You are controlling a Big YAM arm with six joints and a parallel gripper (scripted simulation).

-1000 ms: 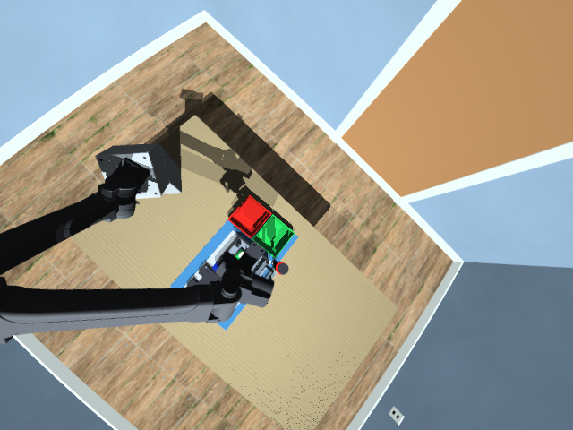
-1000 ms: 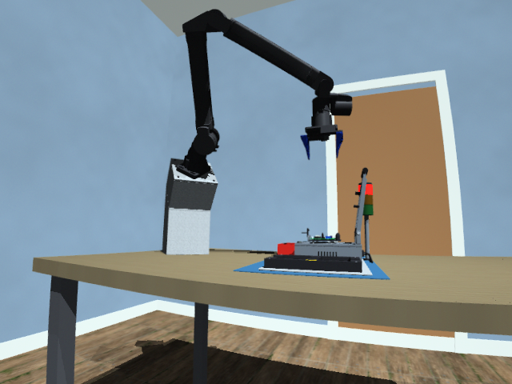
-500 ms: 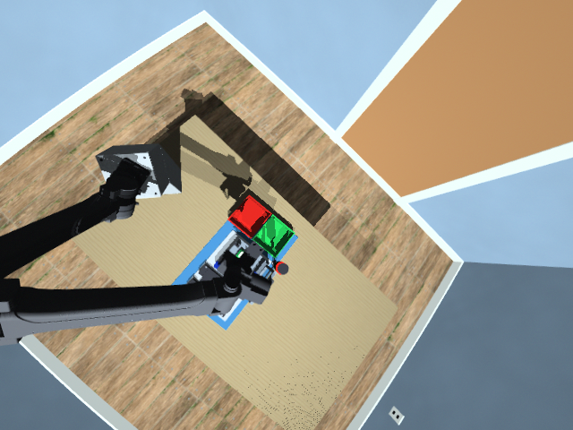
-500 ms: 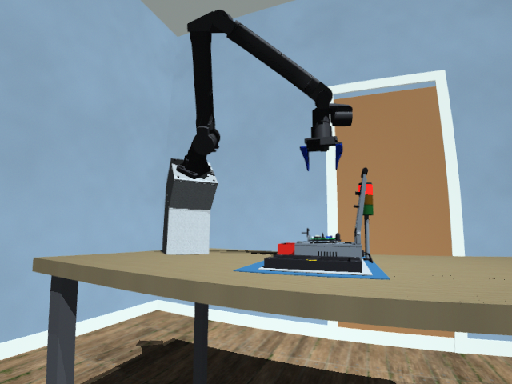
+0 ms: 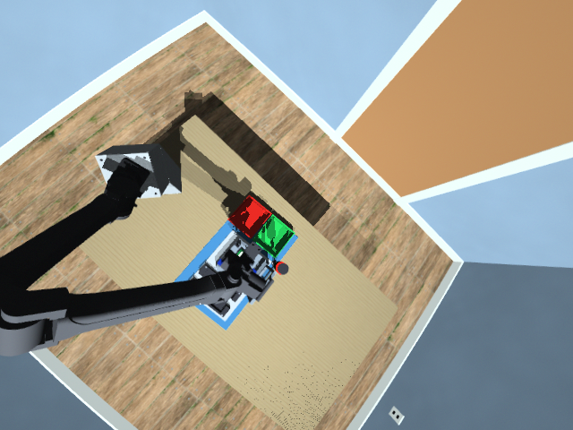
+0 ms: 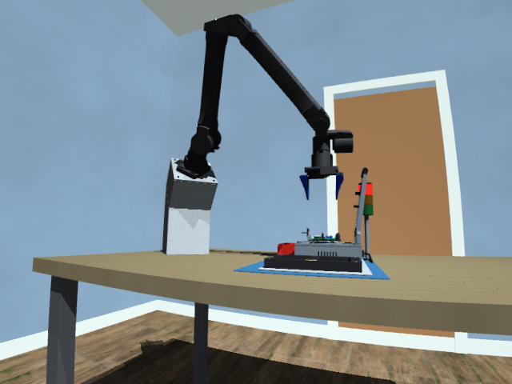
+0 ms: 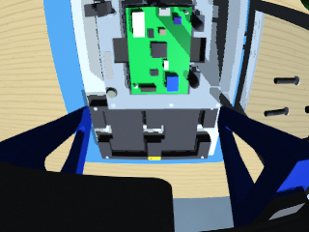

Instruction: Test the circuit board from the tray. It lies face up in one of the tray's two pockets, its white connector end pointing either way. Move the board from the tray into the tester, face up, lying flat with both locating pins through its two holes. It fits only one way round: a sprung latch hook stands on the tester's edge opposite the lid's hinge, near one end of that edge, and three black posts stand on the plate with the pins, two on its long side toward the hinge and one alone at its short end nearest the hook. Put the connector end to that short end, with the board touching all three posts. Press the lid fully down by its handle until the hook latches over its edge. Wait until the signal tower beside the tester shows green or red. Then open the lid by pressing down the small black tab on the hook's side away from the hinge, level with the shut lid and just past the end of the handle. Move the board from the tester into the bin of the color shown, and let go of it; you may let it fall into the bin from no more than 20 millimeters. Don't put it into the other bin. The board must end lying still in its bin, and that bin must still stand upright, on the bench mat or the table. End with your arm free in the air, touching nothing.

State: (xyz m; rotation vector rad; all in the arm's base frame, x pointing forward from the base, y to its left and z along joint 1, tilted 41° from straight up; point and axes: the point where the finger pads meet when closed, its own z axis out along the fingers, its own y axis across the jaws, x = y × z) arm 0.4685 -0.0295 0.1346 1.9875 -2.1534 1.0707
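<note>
The green circuit board is 13 cm below my hand. The rest, counted from my hand: black latch hook 11 cm below, 7 cm to the left, 5 cm behind; tester plate 13 cm below, 1 cm ahead; tester lid 12 cm ahead, 2 cm to the right, 2 cm below.
</note>
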